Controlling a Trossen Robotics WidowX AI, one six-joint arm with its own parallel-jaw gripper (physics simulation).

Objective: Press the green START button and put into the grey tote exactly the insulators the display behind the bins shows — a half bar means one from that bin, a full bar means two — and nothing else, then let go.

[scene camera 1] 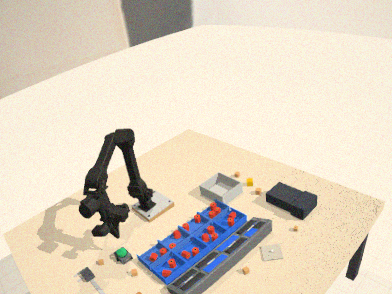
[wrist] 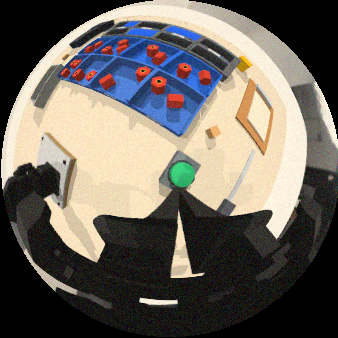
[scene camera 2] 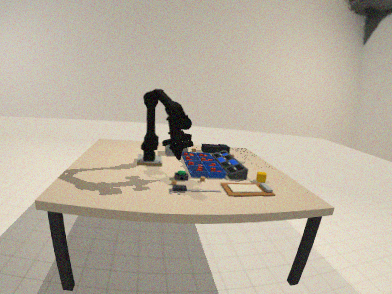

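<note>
My gripper is shut and empty, tips down, a little above the table beside the green START button. In the wrist view the tips meet at the button's lower edge; contact cannot be told. Blue bins in two rows hold several red insulators. The display behind them has three blue-lit areas; exact bar lengths are hard to read. The grey tote stands past the bins' far end and looks empty.
A black box stands beyond the tote. A tool with a dark head lies near the button. A wooden frame lies past it. Small orange cubes are scattered about.
</note>
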